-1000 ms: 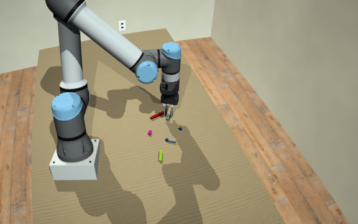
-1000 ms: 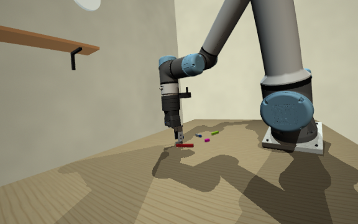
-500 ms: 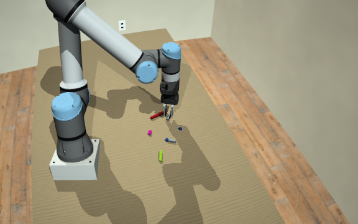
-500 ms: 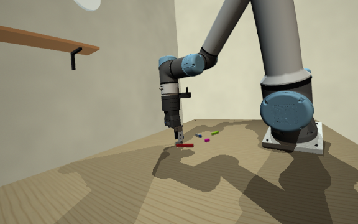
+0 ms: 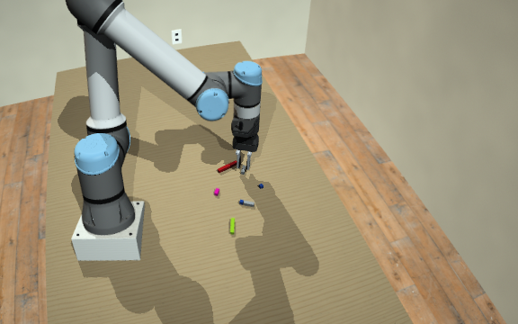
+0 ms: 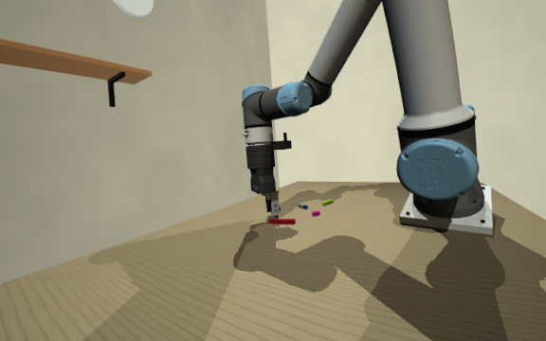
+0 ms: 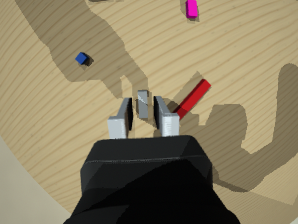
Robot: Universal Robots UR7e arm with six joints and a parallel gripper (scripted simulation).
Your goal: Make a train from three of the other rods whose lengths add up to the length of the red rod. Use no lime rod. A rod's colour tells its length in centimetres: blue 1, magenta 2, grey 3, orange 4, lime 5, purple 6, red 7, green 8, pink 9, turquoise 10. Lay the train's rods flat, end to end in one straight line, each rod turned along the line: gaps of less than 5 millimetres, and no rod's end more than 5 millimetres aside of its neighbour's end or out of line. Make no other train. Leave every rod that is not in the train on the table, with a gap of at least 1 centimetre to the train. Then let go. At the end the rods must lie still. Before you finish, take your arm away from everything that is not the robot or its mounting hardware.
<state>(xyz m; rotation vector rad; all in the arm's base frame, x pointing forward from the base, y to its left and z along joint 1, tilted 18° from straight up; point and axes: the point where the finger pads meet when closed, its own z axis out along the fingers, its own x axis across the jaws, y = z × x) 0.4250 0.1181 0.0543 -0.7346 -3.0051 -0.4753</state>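
Right now my hand is 4 cm past the red rod, 3 cm to the right of it and 3 cm above it. From my hand the other things lie so: lime rod: 20 cm to the right, 9 cm behind, 3 cm below; then magenta rod: 10 cm behind, 7 cm to the right, 3 cm below.
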